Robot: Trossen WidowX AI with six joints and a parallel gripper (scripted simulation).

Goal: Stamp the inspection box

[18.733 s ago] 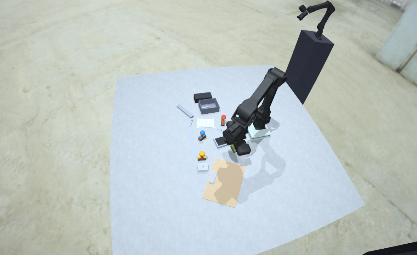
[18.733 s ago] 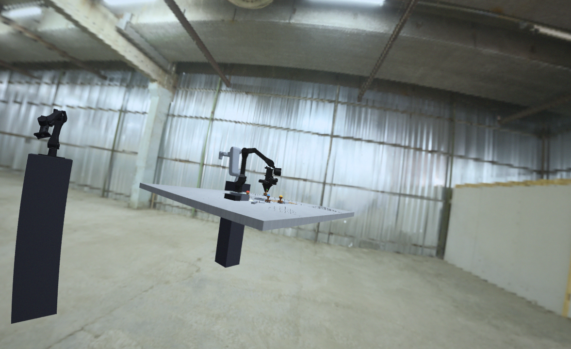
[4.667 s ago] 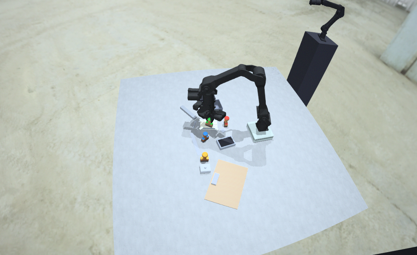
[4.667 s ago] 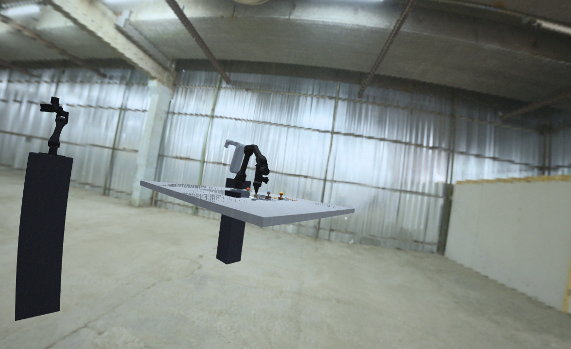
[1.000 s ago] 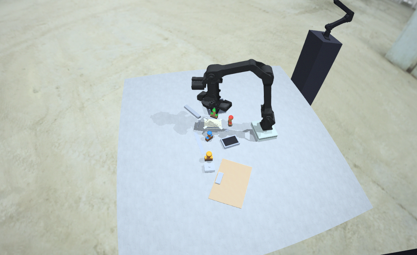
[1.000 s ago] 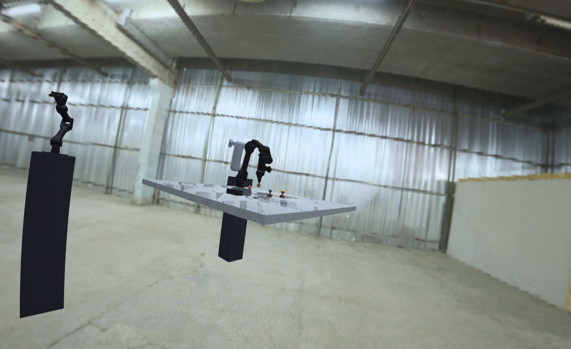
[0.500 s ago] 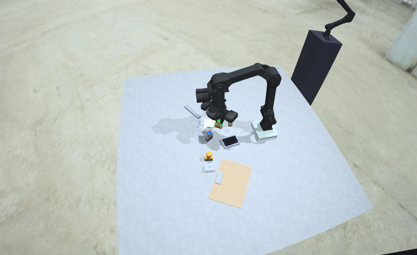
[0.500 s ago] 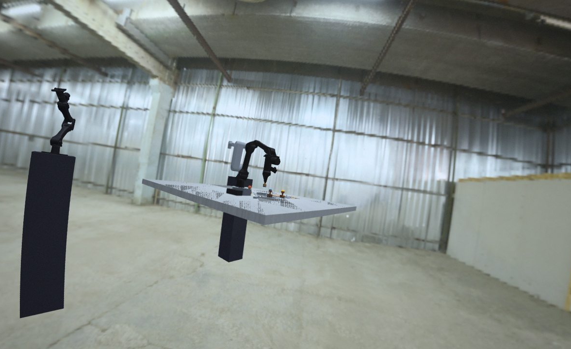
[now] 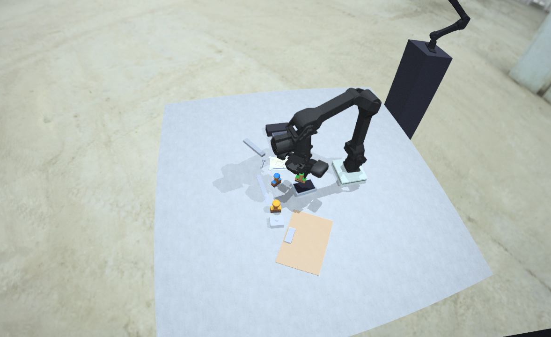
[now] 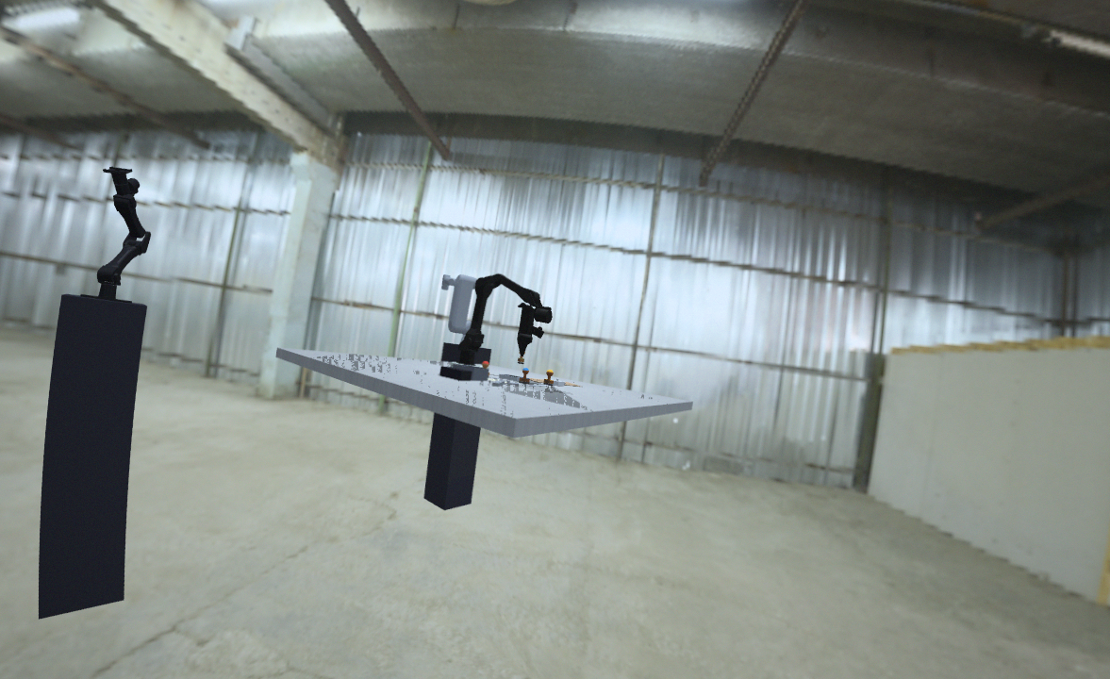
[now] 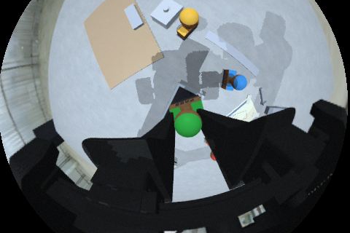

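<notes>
Now: the ink pad 30 mm behind my gripper tip, 20 mm to the right of it and 100 mm below it. Round my gripper tip: blue-knobbed stamp: 80 mm ahead, 60 mm to the right, 90 mm below; then green-knobbed stamp: 10 mm below; then yellow-knobbed stamp: 110 mm ahead, 70 mm to the left, 90 mm below.
</notes>
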